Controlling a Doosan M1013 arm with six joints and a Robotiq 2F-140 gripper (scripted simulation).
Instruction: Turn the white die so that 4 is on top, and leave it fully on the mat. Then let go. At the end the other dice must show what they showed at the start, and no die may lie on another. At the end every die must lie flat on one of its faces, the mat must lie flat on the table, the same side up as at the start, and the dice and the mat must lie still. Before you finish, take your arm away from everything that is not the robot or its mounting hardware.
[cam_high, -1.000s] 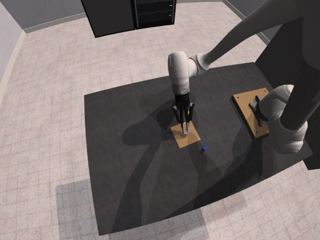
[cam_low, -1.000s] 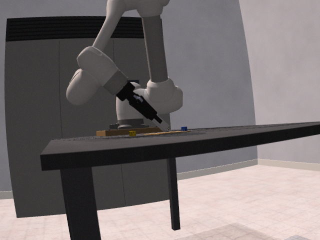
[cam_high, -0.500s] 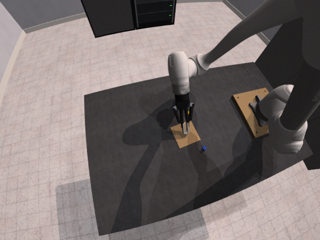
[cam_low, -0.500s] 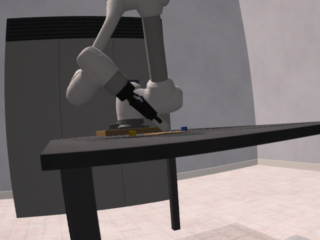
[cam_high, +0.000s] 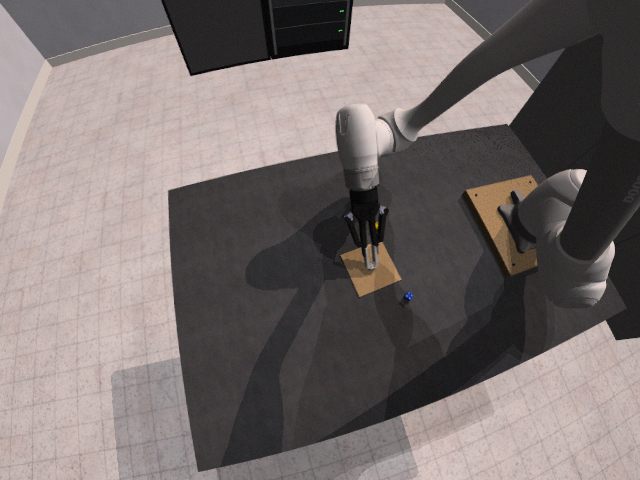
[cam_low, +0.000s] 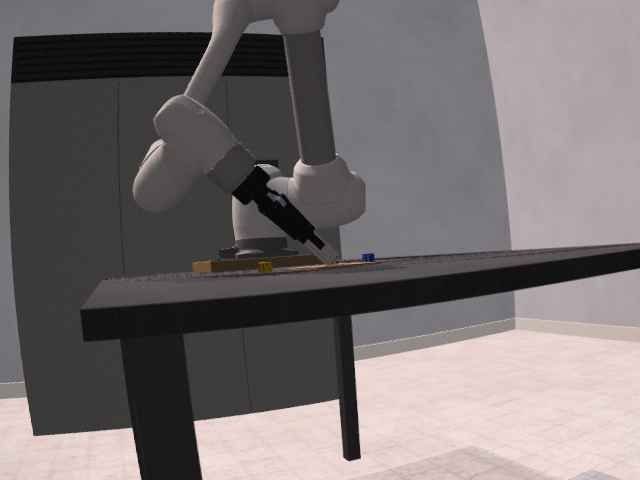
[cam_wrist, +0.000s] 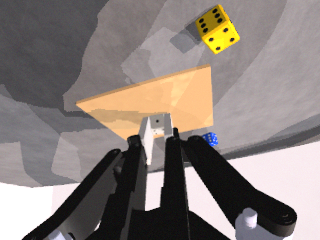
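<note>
The white die is 2 cm to the left of my hand and 2 cm below it. From my hand the other things lie so: blue die: 8 cm behind, 14 cm to the left, 3 cm below; then tan mat: 2 cm to the left, 4 cm below; then yellow die: 6 cm behind, 10 cm to the right, 3 cm below.
</note>
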